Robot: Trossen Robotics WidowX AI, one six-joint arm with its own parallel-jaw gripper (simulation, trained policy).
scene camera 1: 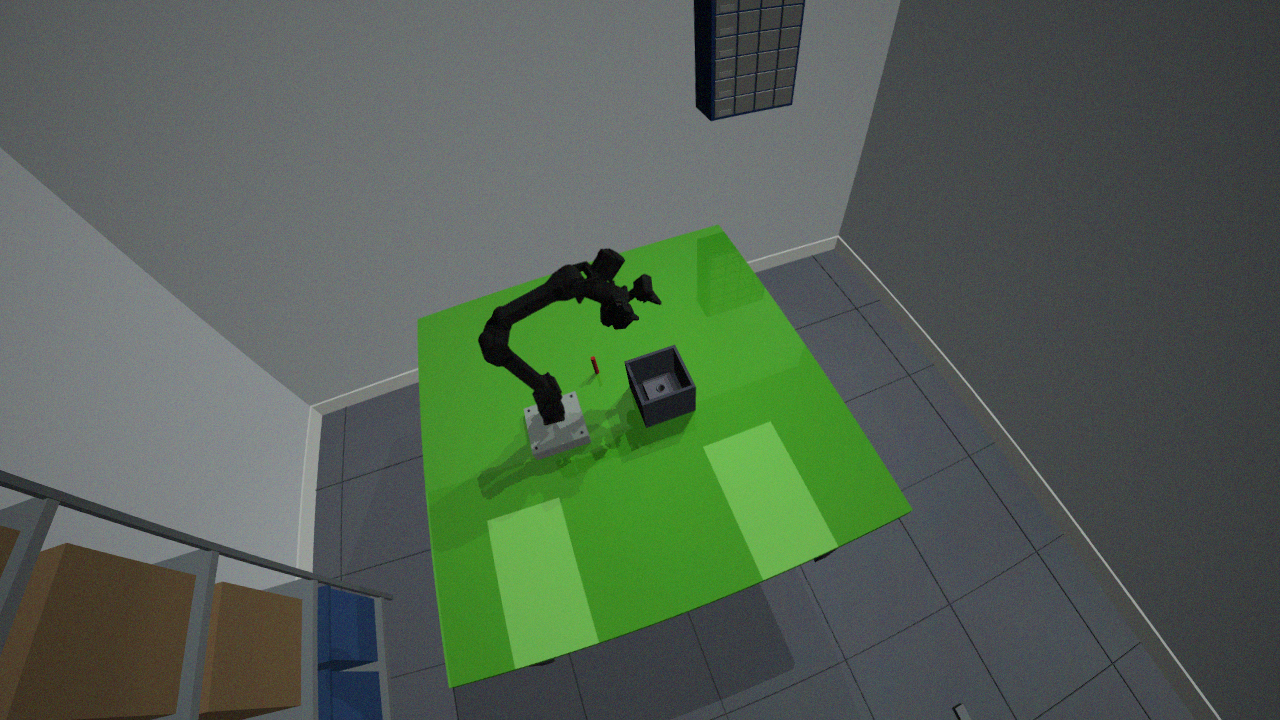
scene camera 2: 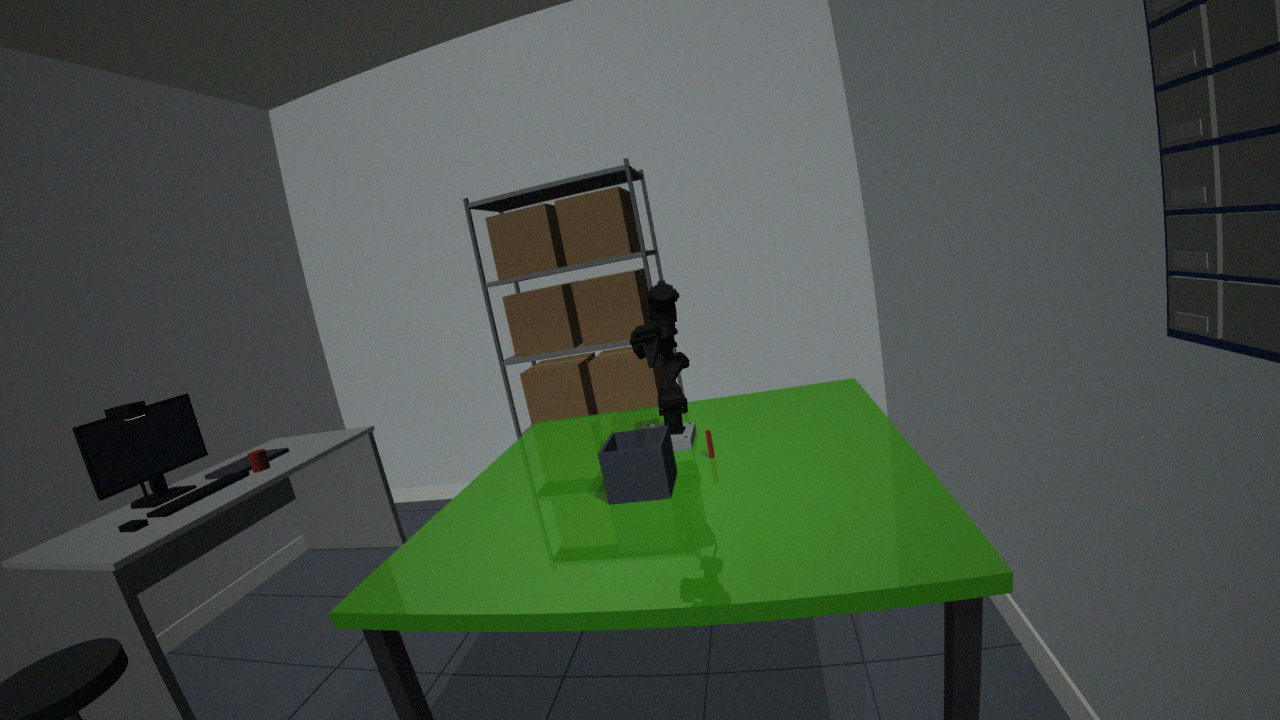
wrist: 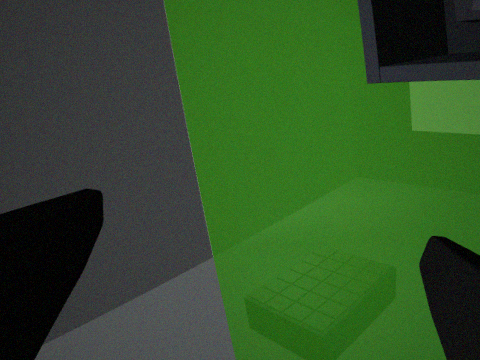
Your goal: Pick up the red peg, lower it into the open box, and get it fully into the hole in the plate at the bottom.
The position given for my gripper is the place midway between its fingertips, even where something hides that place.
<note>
I see my gripper [scene camera 2: 660,376] and a dark box [scene camera 2: 639,465].
The dark box also shows in scene camera 1 [scene camera 1: 682,401]. My gripper is seen too in scene camera 1 [scene camera 1: 649,311] and in the wrist view [wrist: 268,231].
</note>
